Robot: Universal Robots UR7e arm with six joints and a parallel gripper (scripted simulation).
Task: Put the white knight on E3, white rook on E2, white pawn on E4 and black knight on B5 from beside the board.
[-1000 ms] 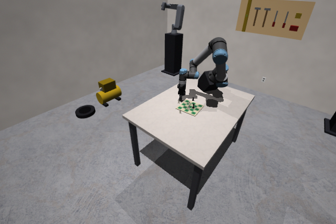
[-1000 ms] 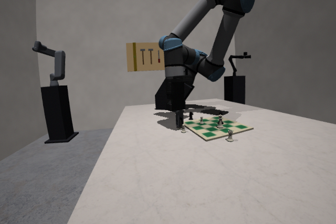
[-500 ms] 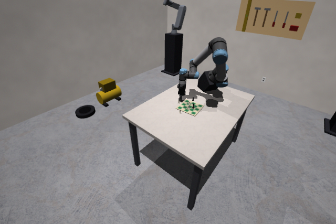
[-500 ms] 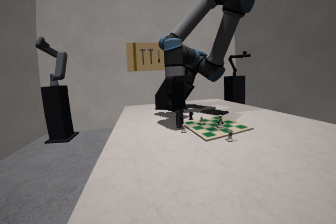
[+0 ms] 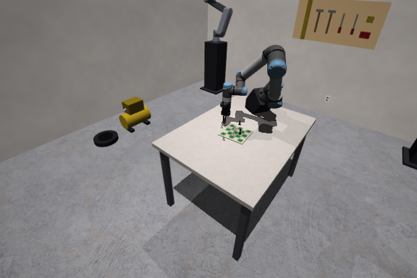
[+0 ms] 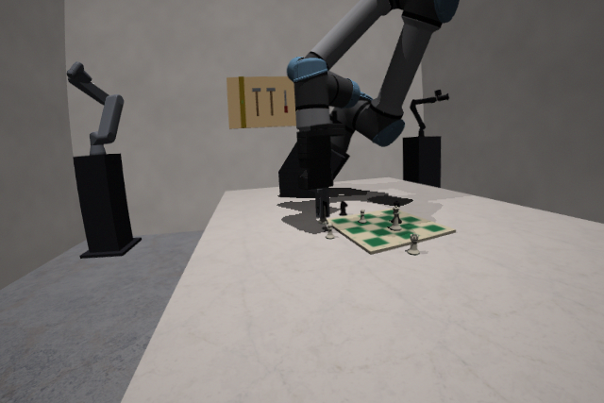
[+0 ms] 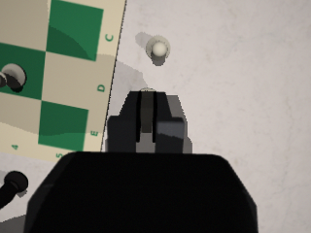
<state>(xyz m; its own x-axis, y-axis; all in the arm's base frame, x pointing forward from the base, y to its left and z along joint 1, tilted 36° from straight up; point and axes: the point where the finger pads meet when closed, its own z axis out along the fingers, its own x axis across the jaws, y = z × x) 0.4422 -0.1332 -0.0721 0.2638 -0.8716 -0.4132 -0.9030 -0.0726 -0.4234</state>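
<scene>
The cream chessboard lies 140 mm to the left of my hand, 50 mm below it and 20 mm ahead of it.
</scene>
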